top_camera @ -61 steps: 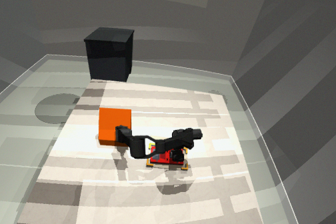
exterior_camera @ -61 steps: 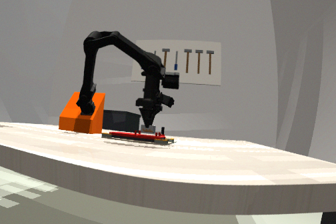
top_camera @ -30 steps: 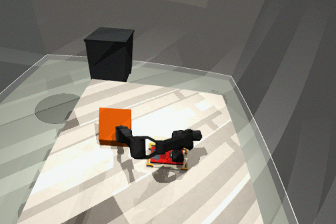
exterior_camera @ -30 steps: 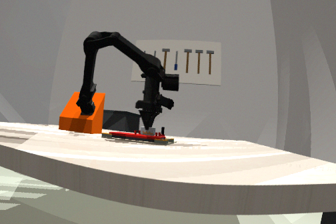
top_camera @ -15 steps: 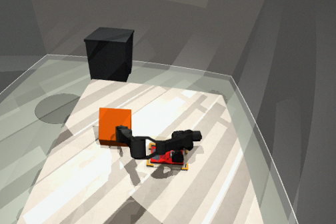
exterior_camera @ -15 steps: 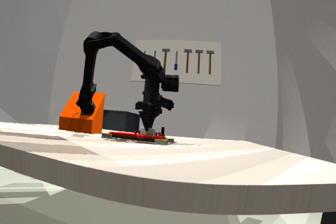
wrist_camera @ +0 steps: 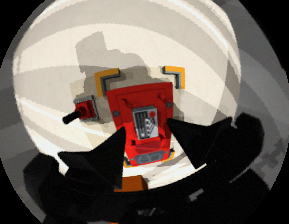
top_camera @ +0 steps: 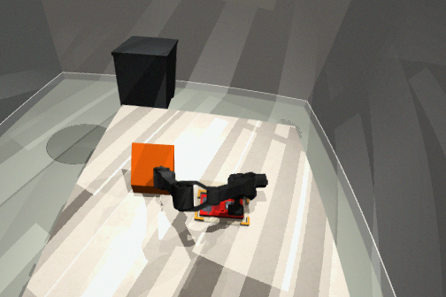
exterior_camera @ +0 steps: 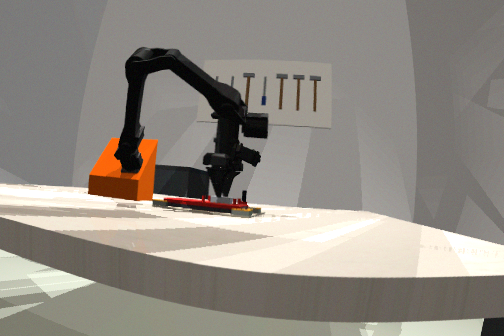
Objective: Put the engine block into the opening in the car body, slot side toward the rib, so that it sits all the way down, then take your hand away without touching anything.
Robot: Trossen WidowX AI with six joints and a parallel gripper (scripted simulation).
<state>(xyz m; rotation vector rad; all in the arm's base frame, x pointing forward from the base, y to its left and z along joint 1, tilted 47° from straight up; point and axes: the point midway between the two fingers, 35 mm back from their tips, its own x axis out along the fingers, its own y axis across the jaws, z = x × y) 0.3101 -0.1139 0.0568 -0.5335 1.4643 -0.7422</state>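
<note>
The engine block lies 2 cm below my gripper tip.
</note>
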